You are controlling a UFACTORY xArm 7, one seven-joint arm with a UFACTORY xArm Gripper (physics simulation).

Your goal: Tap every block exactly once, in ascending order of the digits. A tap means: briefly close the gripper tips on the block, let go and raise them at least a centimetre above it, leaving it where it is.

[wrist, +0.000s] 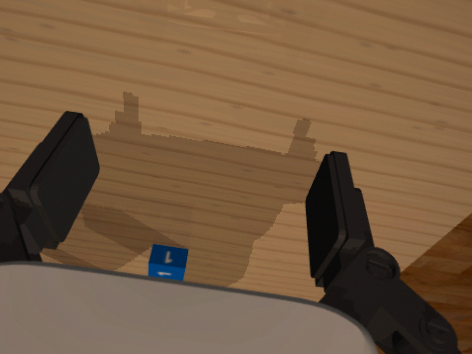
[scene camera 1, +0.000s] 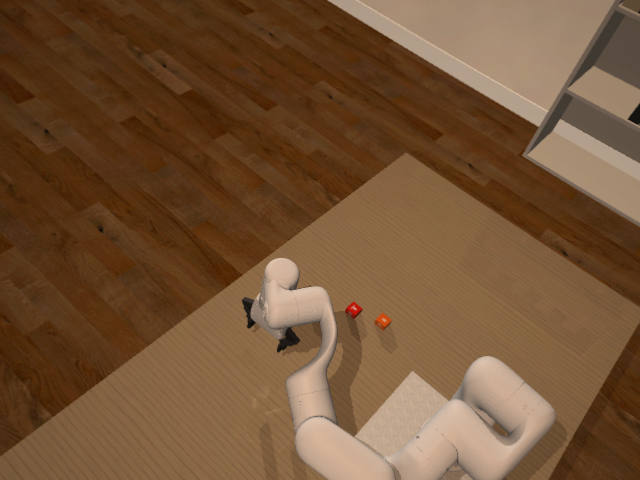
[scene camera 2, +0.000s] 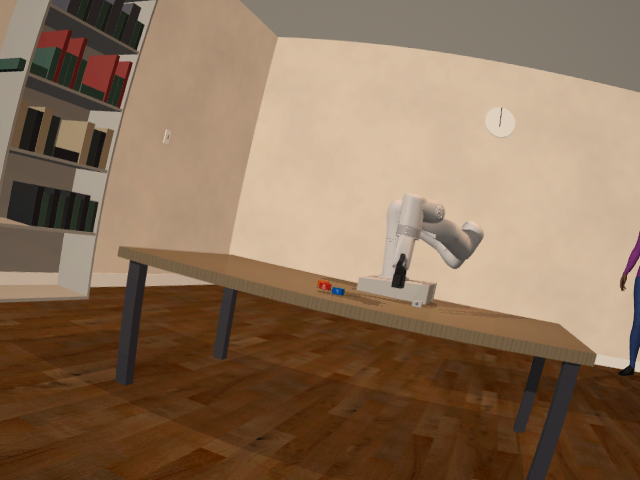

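Observation:
My gripper [scene camera 1: 265, 337] [scene camera 2: 398, 285] [wrist: 205, 158] is open and empty. Its fingers hang above the table, to the left of the blocks in scene camera 1. A blue block [scene camera 2: 338, 291] [wrist: 168, 262] marked 1 sits low in the wrist view, nearer the camera housing than the fingertips; the arm hides it in scene camera 1. A red block [scene camera 1: 353, 309] [scene camera 2: 325, 286] and an orange block [scene camera 1: 383, 321] [scene camera 2: 321, 282] sit close together, their digits too small to read surely. A small white block-like thing [scene camera 2: 416, 303] with a dark mark stands near the robot base.
The white robot base plate [scene camera 1: 398, 413] [scene camera 2: 369, 285] stands on the wooden table [scene camera 1: 439, 232] [scene camera 2: 206, 261]. The arm spans the table in scene camera 1. The table's edge shows at the lower right of the wrist view. A bookshelf [scene camera 2: 77, 263] stands beyond the table.

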